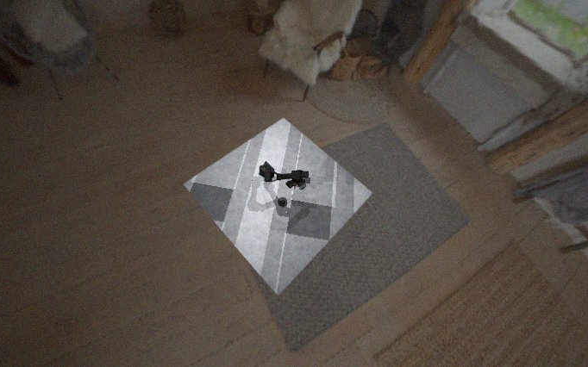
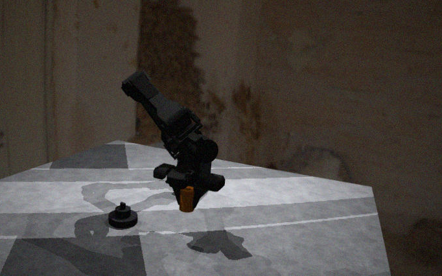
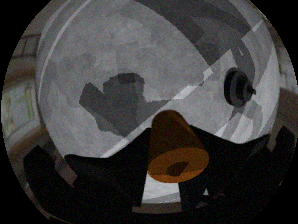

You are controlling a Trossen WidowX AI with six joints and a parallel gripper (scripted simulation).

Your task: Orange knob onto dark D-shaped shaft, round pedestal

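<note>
Right now my gripper tip is 180 mm to the left of the dark round pedestal, 50 mm short of it and 50 mm above it. From my gripper tip the other things lie so: orange knob: 20 mm above.
</note>
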